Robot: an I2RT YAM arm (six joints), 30 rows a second.
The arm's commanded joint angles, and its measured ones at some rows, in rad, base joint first. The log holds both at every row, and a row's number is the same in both.
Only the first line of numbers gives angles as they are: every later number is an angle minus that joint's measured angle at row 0.
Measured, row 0: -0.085 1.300 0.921 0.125 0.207 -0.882
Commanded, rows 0 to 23: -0.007 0.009 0.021 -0.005 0.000 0.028; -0.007 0.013 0.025 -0.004 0.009 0.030; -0.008 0.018 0.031 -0.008 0.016 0.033; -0.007 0.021 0.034 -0.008 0.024 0.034; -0.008 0.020 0.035 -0.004 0.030 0.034; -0.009 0.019 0.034 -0.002 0.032 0.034; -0.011 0.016 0.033 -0.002 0.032 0.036; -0.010 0.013 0.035 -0.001 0.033 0.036; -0.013 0.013 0.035 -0.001 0.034 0.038; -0.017 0.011 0.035 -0.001 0.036 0.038; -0.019 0.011 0.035 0.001 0.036 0.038; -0.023 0.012 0.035 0.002 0.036 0.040; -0.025 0.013 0.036 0.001 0.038 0.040; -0.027 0.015 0.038 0.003 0.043 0.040; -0.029 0.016 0.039 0.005 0.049 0.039; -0.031 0.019 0.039 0.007 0.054 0.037; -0.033 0.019 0.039 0.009 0.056 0.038; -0.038 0.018 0.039 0.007 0.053 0.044; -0.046 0.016 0.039 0.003 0.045 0.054; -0.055 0.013 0.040 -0.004 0.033 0.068; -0.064 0.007 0.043 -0.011 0.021 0.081; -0.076 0.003 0.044 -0.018 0.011 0.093; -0.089 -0.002 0.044 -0.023 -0.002 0.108; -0.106 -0.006 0.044 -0.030 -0.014 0.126
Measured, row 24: -0.075 0.016 0.008 -0.005 0.019 0.065
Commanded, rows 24 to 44: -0.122 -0.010 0.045 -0.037 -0.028 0.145; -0.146 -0.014 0.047 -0.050 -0.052 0.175; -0.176 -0.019 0.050 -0.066 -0.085 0.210; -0.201 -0.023 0.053 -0.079 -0.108 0.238; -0.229 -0.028 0.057 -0.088 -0.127 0.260; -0.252 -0.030 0.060 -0.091 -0.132 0.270; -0.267 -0.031 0.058 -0.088 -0.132 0.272; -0.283 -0.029 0.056 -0.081 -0.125 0.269; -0.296 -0.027 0.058 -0.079 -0.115 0.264; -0.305 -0.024 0.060 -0.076 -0.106 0.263; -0.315 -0.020 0.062 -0.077 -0.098 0.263; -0.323 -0.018 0.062 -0.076 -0.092 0.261; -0.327 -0.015 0.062 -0.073 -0.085 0.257; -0.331 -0.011 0.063 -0.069 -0.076 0.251; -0.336 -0.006 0.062 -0.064 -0.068 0.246; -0.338 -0.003 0.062 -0.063 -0.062 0.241; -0.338 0.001 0.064 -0.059 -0.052 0.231; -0.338 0.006 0.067 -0.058 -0.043 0.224; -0.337 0.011 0.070 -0.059 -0.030 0.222; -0.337 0.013 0.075 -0.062 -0.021 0.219; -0.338 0.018 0.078 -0.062 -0.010 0.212
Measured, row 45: -0.333 0.005 0.040 -0.068 -0.048 0.224
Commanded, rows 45 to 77: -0.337 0.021 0.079 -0.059 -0.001 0.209; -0.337 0.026 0.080 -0.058 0.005 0.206; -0.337 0.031 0.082 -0.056 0.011 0.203; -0.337 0.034 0.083 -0.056 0.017 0.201; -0.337 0.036 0.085 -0.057 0.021 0.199; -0.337 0.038 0.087 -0.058 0.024 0.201; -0.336 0.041 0.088 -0.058 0.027 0.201; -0.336 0.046 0.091 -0.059 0.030 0.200; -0.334 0.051 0.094 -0.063 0.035 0.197; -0.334 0.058 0.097 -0.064 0.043 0.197; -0.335 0.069 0.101 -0.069 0.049 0.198; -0.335 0.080 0.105 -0.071 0.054 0.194; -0.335 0.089 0.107 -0.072 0.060 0.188; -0.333 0.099 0.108 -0.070 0.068 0.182; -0.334 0.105 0.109 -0.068 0.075 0.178; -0.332 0.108 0.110 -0.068 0.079 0.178; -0.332 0.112 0.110 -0.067 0.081 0.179; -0.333 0.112 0.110 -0.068 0.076 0.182; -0.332 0.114 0.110 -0.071 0.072 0.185; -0.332 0.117 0.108 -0.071 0.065 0.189; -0.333 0.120 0.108 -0.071 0.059 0.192; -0.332 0.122 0.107 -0.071 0.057 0.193; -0.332 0.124 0.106 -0.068 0.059 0.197; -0.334 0.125 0.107 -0.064 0.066 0.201; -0.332 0.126 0.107 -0.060 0.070 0.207; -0.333 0.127 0.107 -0.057 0.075 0.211; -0.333 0.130 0.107 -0.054 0.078 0.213; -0.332 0.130 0.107 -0.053 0.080 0.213; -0.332 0.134 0.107 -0.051 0.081 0.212; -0.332 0.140 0.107 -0.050 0.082 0.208; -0.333 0.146 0.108 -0.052 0.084 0.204; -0.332 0.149 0.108 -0.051 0.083 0.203; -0.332 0.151 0.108 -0.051 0.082 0.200
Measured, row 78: -0.333 0.134 0.081 -0.064 0.071 0.193
